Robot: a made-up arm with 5 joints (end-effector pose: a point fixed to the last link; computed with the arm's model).
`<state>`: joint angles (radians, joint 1 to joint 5).
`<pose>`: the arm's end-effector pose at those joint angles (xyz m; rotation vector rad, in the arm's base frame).
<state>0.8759 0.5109 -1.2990 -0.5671 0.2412</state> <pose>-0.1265 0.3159 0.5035 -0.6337 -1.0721 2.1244</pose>
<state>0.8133 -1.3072 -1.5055 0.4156 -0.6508</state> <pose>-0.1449 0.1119 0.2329 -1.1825 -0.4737 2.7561</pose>
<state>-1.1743 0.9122 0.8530 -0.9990 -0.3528</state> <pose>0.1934 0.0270 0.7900 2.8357 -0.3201 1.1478</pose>
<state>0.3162 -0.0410 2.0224 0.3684 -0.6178</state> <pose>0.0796 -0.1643 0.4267 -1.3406 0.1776 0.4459</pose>
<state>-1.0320 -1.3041 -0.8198 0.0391 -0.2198</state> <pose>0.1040 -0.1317 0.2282 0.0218 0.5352 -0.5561</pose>
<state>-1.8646 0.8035 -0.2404 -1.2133 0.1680</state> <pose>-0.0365 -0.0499 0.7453 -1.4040 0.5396 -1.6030</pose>
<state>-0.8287 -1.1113 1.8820 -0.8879 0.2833</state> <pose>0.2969 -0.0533 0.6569 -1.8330 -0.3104 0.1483</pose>
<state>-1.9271 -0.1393 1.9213 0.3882 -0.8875</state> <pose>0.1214 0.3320 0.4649 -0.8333 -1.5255 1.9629</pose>
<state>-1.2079 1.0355 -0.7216 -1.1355 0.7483</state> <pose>-0.2073 0.0094 0.6442 -0.5429 1.0970 -1.8079</pose>
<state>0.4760 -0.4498 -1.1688 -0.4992 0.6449</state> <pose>-0.2782 0.1794 0.3103 1.1566 0.9801 -1.7553</pose>
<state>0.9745 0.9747 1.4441 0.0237 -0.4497</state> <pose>-0.2902 -0.1814 0.4763 -0.8939 2.0376 0.1074</pose>
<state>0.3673 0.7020 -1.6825 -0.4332 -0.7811</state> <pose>-0.1435 0.2279 0.4277 0.1064 -0.4441 1.7161</pose>
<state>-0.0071 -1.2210 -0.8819 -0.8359 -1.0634</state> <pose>-0.1757 0.0371 0.2310 0.4418 1.7949 -2.0914</pose>
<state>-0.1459 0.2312 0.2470 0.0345 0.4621</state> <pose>-0.1131 -0.2658 0.6425 -1.3247 1.5520 -0.4490</pose>
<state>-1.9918 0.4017 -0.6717 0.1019 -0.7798</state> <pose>0.1511 -0.0737 0.6620 -1.1450 -0.8931 -1.0285</pose>
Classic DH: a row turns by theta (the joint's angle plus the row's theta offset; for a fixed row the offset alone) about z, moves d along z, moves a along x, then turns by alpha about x. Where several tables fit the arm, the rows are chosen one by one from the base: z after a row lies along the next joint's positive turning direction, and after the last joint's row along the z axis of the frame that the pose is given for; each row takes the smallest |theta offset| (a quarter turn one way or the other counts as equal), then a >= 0, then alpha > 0; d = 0 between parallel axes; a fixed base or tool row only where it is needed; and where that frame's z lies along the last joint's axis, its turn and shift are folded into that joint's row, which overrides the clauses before.
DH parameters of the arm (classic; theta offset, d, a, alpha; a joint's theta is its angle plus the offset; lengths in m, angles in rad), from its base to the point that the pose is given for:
base (fixed): -1.4358 0.288 -0.0927 -3.0471
joint 1: 1.3902 -0.1431 0.0344 -1.2299
joint 2: 0.482 -0.1374 0.0443 -1.4347
joint 3: -0.6277 -0.085 0.0941 -0.6891
joint 4: -0.9238 0.1489 -0.1266 1.5549
joint 5: -1.445 -0.0948 -0.0354 0.2557
tool (fixed): -1.7649 -0.0072 0 0

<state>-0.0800 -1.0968 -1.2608 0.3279 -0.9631</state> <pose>-0.1532 -0.0447 0.2490 0.3940 0.6312 -2.5495</pose>
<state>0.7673 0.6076 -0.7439 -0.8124 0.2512</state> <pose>-0.1854 0.2754 0.6317 -0.4569 -1.5722 1.9401</pose>
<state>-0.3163 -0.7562 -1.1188 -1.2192 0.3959</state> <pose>-0.2273 0.0749 0.2980 1.2806 1.5793 -0.9468</pose>
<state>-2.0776 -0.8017 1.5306 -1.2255 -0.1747</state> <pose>0.3109 0.2808 0.6406 -1.5235 -1.0314 0.3520</pose>
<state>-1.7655 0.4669 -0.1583 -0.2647 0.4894</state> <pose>0.1882 -0.0710 0.7390 -1.9179 0.4383 -0.2769</pose>
